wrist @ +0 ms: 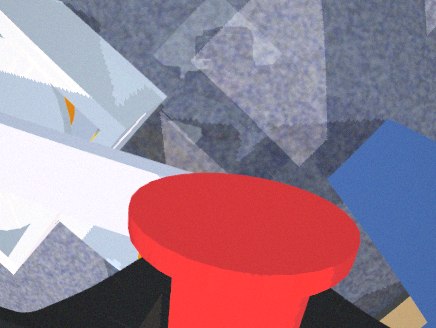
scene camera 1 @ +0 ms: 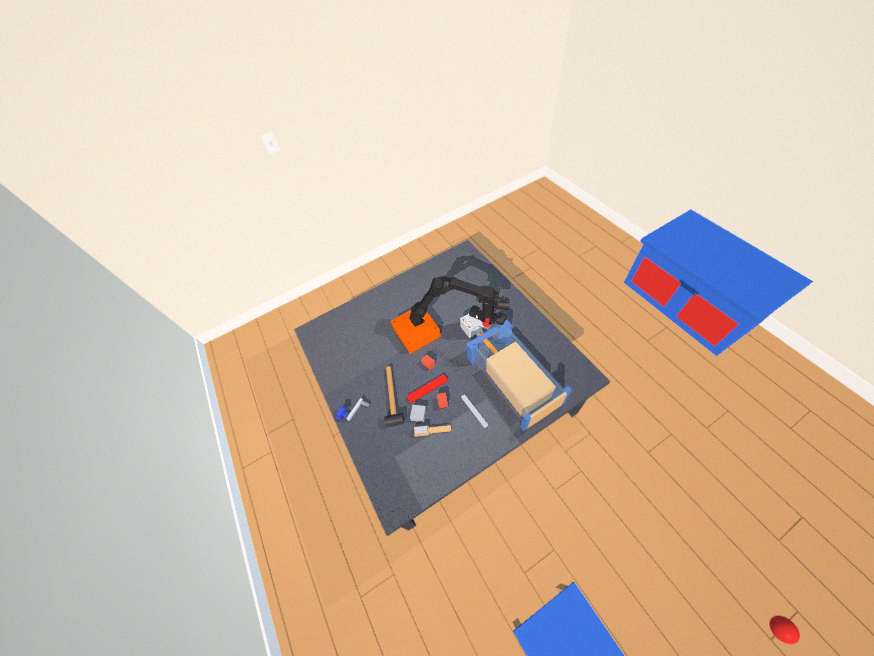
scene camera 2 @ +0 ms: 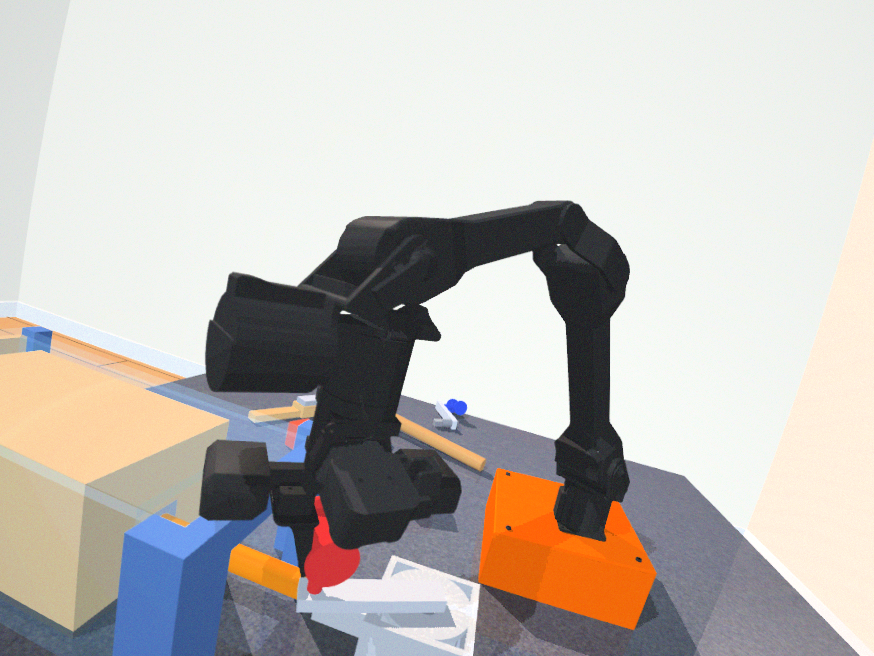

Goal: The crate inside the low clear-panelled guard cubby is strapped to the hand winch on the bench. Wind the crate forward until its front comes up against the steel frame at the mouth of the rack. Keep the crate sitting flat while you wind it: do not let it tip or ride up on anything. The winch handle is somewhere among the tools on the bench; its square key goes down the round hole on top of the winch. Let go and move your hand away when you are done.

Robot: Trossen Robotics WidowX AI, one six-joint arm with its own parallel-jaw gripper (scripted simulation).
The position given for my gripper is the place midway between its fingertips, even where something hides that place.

Observation:
I see my gripper (scene camera 2: 317, 572), a red knob (scene camera 2: 327, 564), a hammer (scene camera 2: 469, 458) and a brush (scene camera 2: 304, 407).
The red knob is seen too in the wrist view (wrist: 233, 244). My gripper shows as well in the wrist view (wrist: 223, 257). The wrist view misses the hammer: it is out of frame. The wrist view does not show the brush: it is out of frame.

